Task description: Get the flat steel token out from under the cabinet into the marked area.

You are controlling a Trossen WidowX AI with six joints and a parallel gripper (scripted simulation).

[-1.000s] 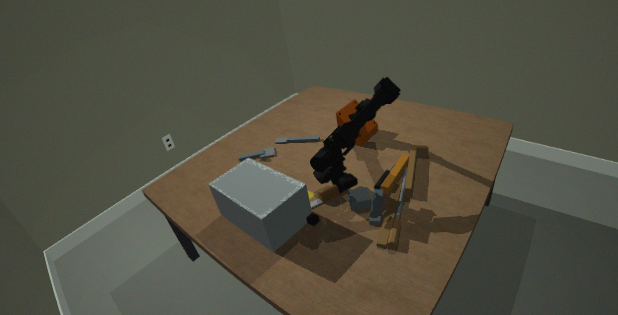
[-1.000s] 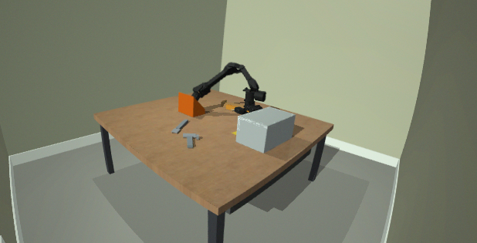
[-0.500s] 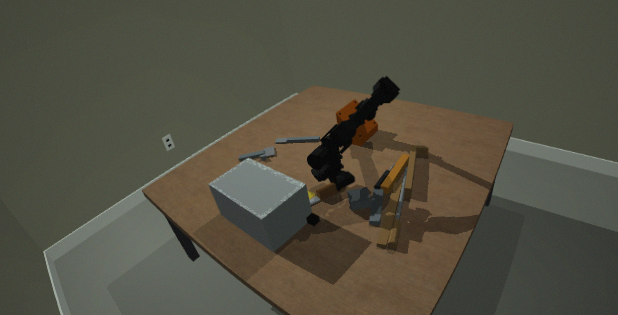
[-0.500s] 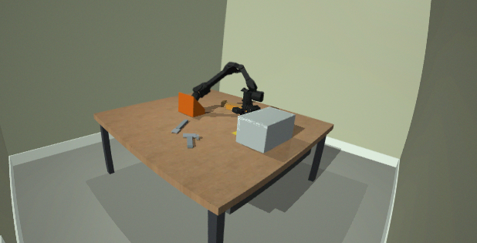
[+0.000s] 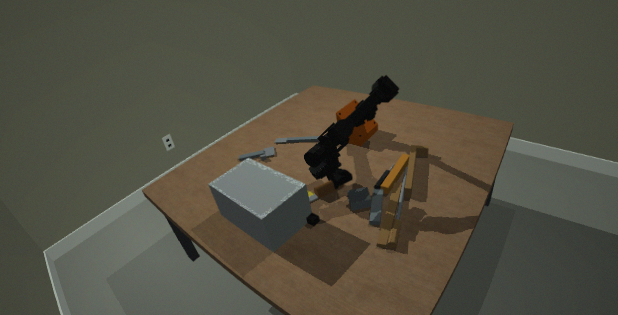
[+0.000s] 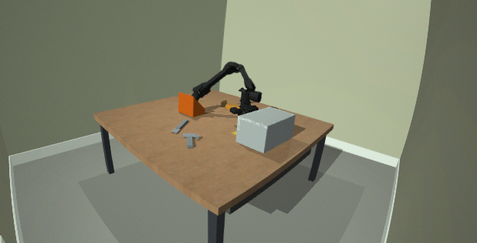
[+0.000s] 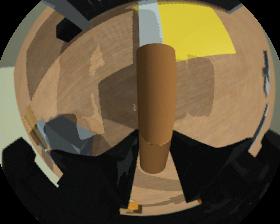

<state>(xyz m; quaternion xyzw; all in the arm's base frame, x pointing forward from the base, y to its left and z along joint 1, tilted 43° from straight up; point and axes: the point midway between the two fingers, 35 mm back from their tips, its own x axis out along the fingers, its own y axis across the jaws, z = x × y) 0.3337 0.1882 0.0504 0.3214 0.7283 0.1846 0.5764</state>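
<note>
Right now my gripper tip is 13 cm to the right of the grey block and 1 cm below it. The rest, counted from my gripper tip: wooden stick (25 cm to the left, 2 cm behind); then orange bar (19 cm behind, 15 cm to the left, 1 cm above); then grey t-piece (45 cm to the right, 3 cm ahead).
</note>
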